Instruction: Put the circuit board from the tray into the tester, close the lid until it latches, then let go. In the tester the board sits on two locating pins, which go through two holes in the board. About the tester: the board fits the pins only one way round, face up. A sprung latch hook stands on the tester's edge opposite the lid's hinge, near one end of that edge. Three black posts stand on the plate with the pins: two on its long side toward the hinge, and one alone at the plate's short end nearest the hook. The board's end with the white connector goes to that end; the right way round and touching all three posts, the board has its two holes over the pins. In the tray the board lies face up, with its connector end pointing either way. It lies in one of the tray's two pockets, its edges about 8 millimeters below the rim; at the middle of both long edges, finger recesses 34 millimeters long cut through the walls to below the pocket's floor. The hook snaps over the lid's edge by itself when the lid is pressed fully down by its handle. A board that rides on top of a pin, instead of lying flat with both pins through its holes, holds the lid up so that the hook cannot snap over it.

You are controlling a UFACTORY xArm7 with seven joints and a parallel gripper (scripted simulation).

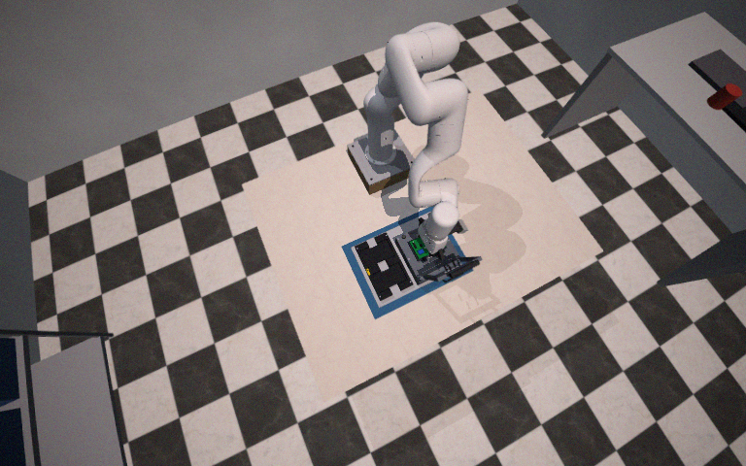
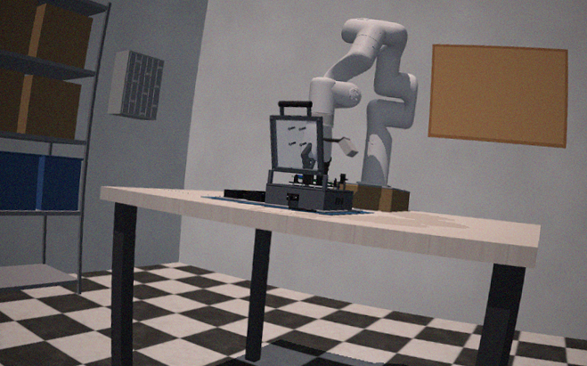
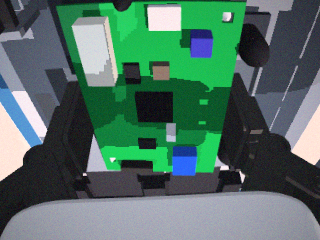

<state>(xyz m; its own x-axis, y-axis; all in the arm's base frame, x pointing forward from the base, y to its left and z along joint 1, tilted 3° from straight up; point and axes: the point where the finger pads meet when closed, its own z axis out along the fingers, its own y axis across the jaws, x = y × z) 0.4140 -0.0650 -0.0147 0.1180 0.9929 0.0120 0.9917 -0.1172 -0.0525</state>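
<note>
Right now my hand is 60 mm past the latch hook, 60 mm to the right of it and 10 mm below it. Round my hand: tester lid 120 mm ahead, 10 mm to the right, 100 mm above; then green circuit board right at my hand.
</note>
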